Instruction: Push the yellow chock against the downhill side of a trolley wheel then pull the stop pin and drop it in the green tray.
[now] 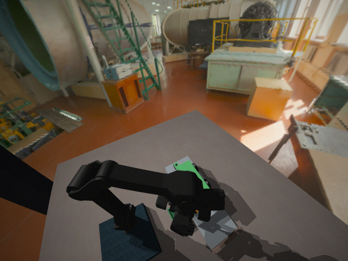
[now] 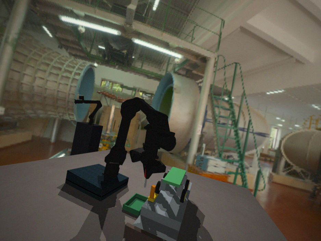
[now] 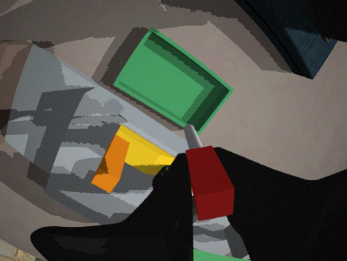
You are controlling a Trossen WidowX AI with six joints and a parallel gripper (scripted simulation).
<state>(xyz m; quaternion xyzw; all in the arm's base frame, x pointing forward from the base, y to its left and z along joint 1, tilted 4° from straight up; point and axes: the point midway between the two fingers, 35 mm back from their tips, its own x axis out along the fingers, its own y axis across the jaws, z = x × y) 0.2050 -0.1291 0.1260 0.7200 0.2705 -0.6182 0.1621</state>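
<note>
The red-headed stop pin is right at my gripper tip. Round my gripper tip: green tray: 14 cm below, 2 cm behind; then trolley: 12 cm ahead, 7 cm to the left, 2 cm below; then yellow chock: 5 cm below, 5 cm ahead, 2 cm to the right.
</note>
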